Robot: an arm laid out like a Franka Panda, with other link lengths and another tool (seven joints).
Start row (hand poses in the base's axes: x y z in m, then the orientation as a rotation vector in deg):
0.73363 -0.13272 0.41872 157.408 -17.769 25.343
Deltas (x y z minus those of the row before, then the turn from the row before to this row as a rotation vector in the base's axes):
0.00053 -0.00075 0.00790 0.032 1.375 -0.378
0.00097 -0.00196 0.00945 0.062 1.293 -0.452
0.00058 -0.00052 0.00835 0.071 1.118 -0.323
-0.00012 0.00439 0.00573 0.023 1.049 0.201
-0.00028 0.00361 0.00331 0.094 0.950 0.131
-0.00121 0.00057 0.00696 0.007 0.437 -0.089
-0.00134 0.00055 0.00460 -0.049 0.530 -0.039
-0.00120 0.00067 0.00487 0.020 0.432 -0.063
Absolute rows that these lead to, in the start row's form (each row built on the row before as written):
0.73416 -0.13347 0.42662 157.516 -17.947 23.336
0.73513 -0.13543 0.43607 157.602 -18.252 21.422
0.73571 -0.13595 0.44442 157.695 -18.426 19.783
0.73559 -0.13156 0.45015 157.853 -17.888 18.378
0.73531 -0.12795 0.45346 158.045 -17.487 17.087
0.73410 -0.12738 0.46042 158.060 -17.499 16.457
0.73276 -0.12683 0.46502 158.034 -17.405 15.715
0.73156 -0.12616 0.46989 158.063 -17.384 15.098

